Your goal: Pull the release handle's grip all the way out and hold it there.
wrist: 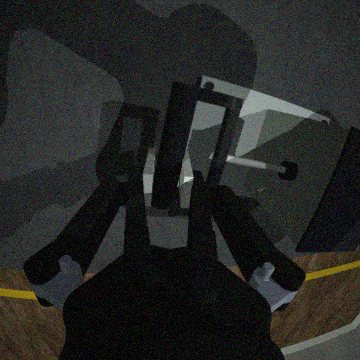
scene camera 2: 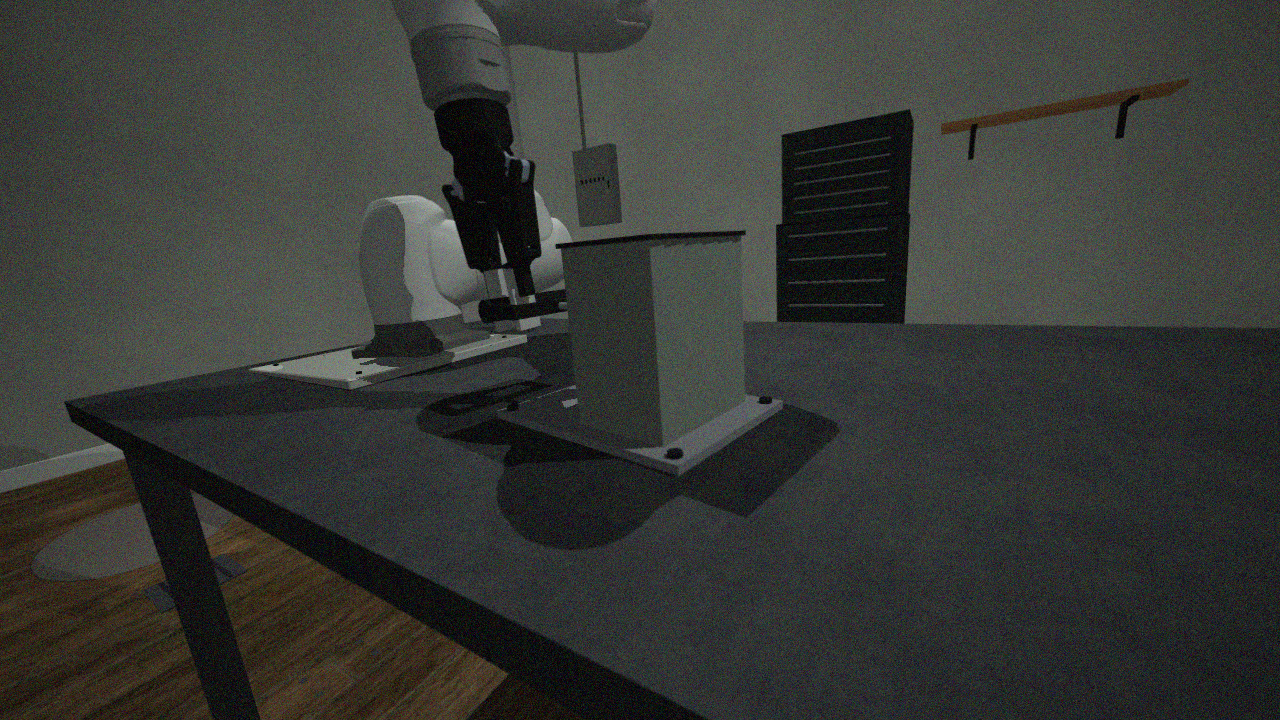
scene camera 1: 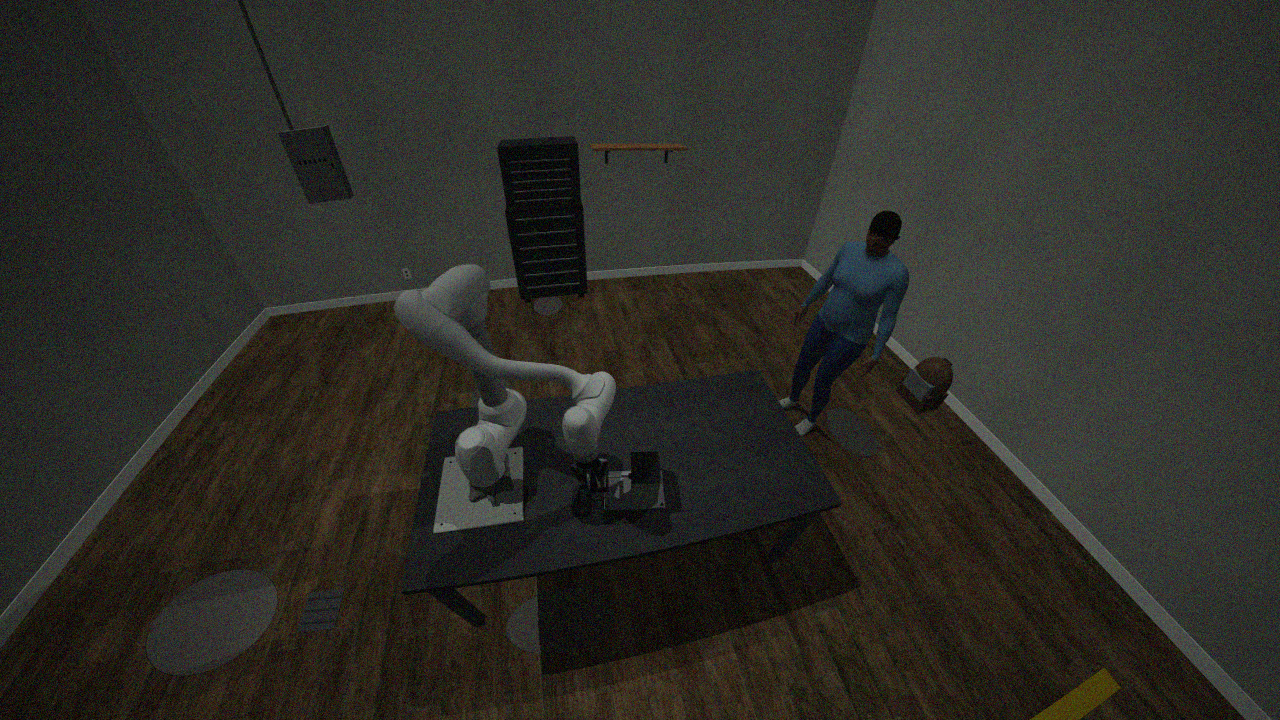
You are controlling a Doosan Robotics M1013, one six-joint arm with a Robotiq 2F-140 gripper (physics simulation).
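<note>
The release handle's grip is the thick bar of a black rectangular frame. A light rod runs from the frame to a black collar on the face of the grey housing. A bare length of rod shows between frame and collar in the wrist view. My gripper points down and is shut on the grip, one finger on each side of the bar. In scene camera 2 the housing hides part of the handle and rod.
The housing stands on a bolted light plate on the dark table. The arm's white base plate is on the same table. A person in blue stands beyond the table's right end. Drawer cabinets stand by the wall.
</note>
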